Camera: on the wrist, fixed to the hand. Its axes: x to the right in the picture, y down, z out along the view.
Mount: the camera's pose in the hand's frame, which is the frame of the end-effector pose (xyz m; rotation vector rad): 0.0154 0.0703 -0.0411 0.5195 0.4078 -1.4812
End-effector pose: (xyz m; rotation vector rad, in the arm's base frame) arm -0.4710 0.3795 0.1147 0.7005 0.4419 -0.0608
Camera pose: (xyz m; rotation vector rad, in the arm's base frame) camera -0.4583 0.4609 0.1234 0.7525 1.2934 -1.4896
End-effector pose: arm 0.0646 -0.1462 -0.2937 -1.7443 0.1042 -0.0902
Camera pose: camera 0.0736 -0.2004 -0.3557 -0.9360 -0.8570 -1.4038
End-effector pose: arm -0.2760 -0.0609 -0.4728 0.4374 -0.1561 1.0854
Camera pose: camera -0.3344 -0.0036 -0.4860 0.6060 0.7430 -0.2980
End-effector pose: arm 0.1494 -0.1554 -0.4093 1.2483 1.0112 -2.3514
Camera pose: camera 0.2036 -0.1755 -0.4687 -0.5762 -0.8470 1.5320
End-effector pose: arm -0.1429 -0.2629 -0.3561 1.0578 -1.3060 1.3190
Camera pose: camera -0.2128 -0.2184 -0.3543 1.4929 0.2948 0.5760
